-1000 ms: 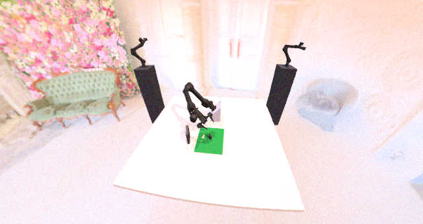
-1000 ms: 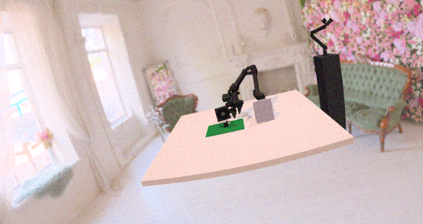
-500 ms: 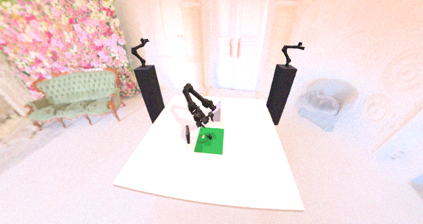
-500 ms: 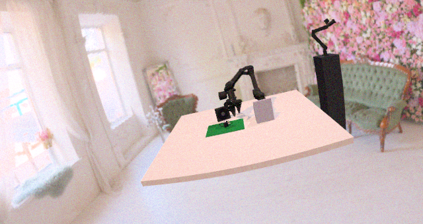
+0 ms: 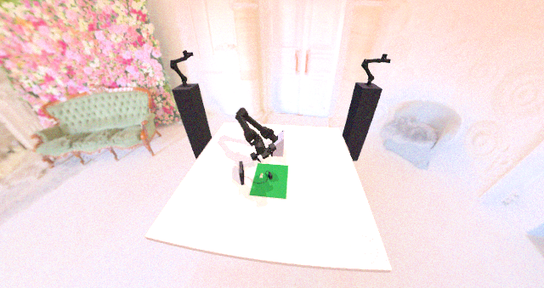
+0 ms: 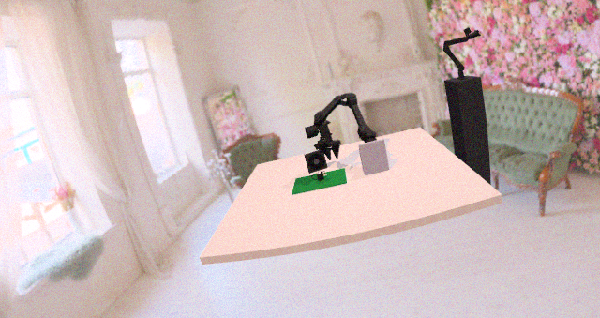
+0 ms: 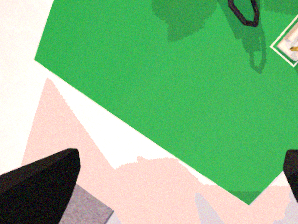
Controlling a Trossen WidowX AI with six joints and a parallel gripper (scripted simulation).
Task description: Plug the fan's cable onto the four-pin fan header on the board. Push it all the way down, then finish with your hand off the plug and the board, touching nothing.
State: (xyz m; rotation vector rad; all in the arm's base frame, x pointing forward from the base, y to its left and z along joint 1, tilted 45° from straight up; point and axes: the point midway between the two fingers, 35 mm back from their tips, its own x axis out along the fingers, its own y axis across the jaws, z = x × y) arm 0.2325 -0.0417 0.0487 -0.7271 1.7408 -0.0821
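The dark fan plug lies 90 mm ahead of my gripper tip, 30 mm to the left of it and 70 mm below it. Also, from my gripper tip: green board (100 mm ahead, 40 mm to the left, 110 mm below); black fan (110 mm ahead, 150 mm to the right, 30 mm below).
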